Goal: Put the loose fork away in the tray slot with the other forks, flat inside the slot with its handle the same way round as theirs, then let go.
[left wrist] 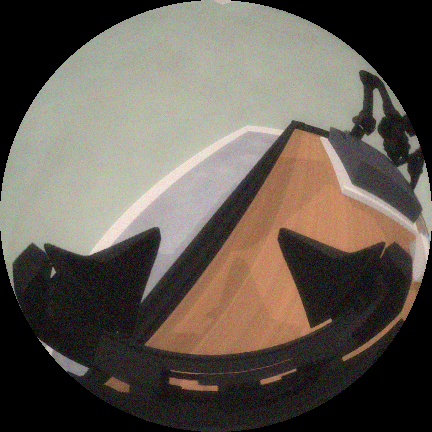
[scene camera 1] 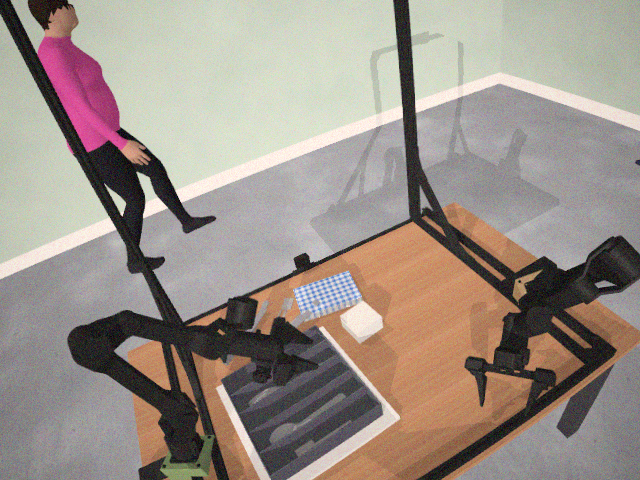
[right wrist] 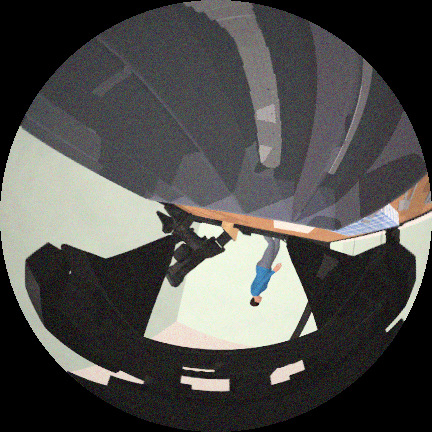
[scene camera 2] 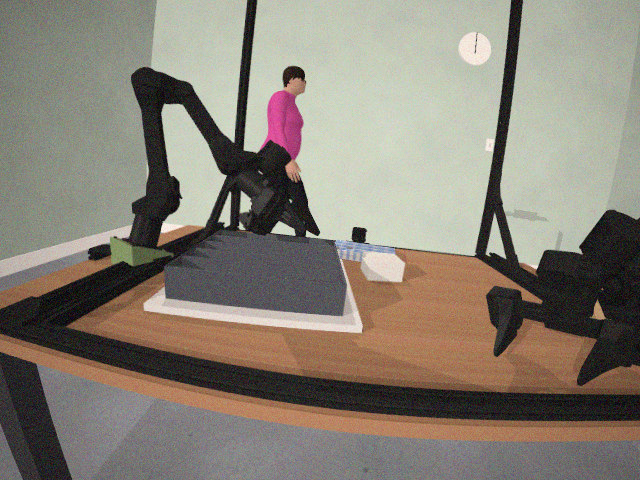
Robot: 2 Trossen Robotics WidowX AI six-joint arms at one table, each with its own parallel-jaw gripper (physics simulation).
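Observation:
The dark grey slotted tray (scene camera 2: 253,289) (left wrist: 385,182) stands on a white base. Grey cutlery lies in its slots; a long piece (right wrist: 267,100) shows in the right wrist view. Several pale utensils (scene camera 1: 285,306) lie behind the tray in scene camera 1; I cannot tell which is the loose fork, nor which slot holds the forks. My right gripper (scene camera 1: 314,353) (scene camera 2: 308,233) is open and empty over the tray's back part, fingers roughly level. My left gripper (scene camera 1: 505,408) (scene camera 2: 538,369) (left wrist: 220,233) is open and empty above the table's right part, away from the tray.
A blue checked cloth (scene camera 1: 328,293) (right wrist: 375,222) lies behind the tray, with a pale utensil at its near left edge. A white block (scene camera 1: 361,321) (scene camera 2: 383,267) sits between cloth and tray, toward the right. Black frame posts (scene camera 1: 406,103) (scene camera 2: 504,118) rise at the table's edges.

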